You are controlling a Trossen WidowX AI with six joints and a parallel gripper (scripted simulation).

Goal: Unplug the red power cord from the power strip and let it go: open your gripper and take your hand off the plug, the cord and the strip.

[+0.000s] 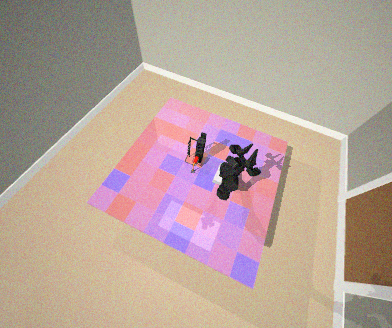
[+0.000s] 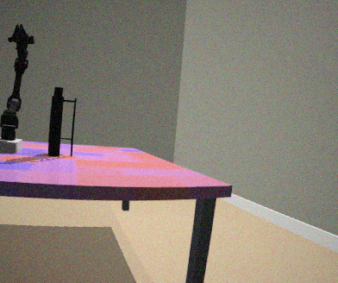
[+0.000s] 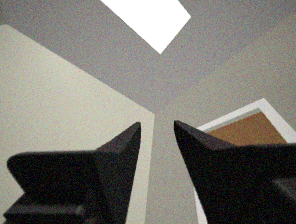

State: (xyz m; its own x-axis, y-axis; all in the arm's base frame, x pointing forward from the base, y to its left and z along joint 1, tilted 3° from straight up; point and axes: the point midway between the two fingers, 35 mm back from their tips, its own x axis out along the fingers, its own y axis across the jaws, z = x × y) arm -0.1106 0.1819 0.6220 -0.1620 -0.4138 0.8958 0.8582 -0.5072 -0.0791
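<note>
Right now my gripper tip is 340 mm short of the red plug, 120 mm to the left of it and 590 mm above it. From my gripper tip the other things lie so: black upright post 350 mm ahead, 220 mm to the right, 550 mm below.
</note>
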